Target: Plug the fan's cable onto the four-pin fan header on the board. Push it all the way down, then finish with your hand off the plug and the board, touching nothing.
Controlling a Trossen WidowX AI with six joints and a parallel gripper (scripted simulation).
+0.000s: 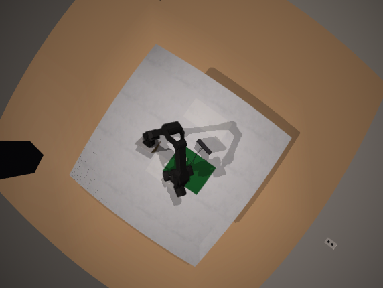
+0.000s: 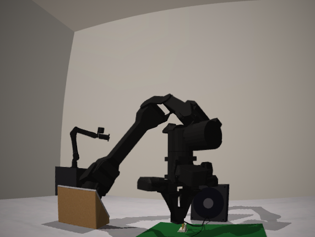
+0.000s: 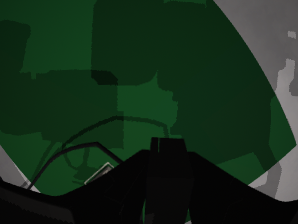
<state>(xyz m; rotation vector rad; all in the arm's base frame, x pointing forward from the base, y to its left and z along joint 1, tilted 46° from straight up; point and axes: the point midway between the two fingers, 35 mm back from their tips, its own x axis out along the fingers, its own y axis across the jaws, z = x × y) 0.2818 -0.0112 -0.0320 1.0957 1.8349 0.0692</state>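
Right now the four-pin header is 8 cm to the left of my gripper tip, 5 cm below it and 1 cm behind it. The rest, counted from my gripper tip: green board: 7 cm below, 5 cm ahead, 4 cm to the left; then black fan: 22 cm to the left, 3 cm ahead; then black fan plug: 1 cm to the left, 1 cm behind, 1 cm above.
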